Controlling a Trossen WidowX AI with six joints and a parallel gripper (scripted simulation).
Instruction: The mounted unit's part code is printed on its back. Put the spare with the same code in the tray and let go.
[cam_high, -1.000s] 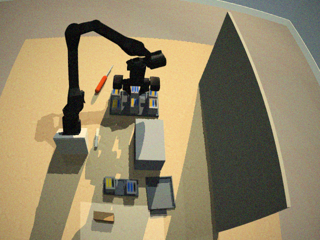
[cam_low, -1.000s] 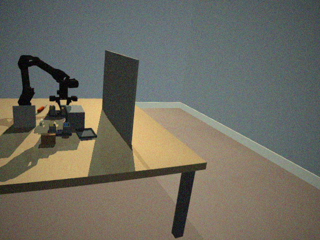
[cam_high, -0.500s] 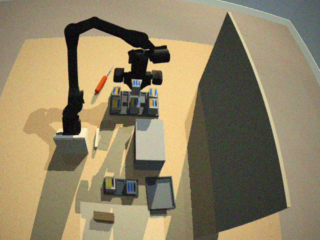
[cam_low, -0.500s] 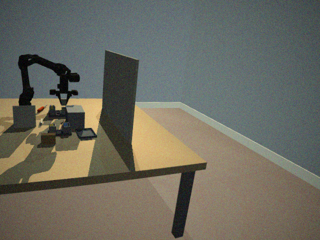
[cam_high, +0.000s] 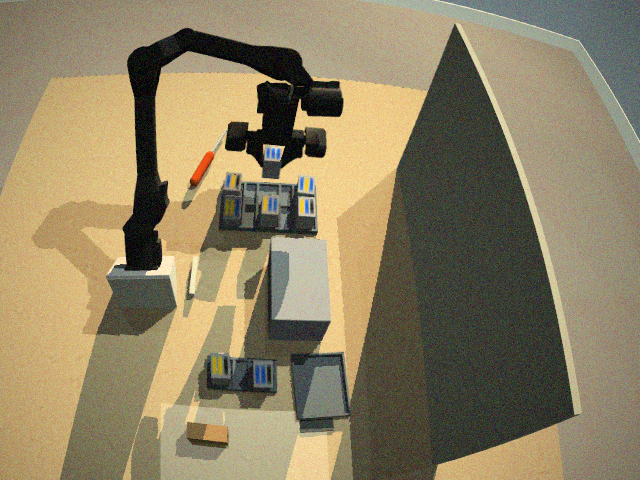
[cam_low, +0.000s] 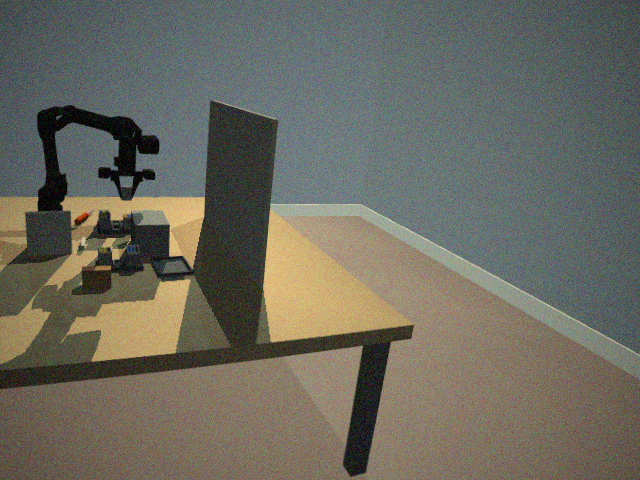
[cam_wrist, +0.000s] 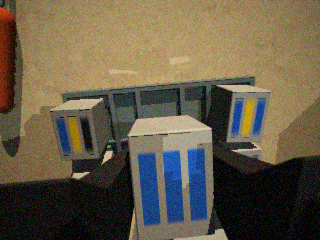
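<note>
Right now the dark tray is 60 mm ahead of my gripper tip, 420 mm to the right of it and 100 mm below it. Round my gripper tip: grey mounted unit 30 mm ahead, 240 mm to the right, 50 mm below; then dark holder 80 mm behind, 390 mm to the right, 90 mm below; then tall grey panel 290 mm ahead, 270 mm to the right, 120 mm above.
</note>
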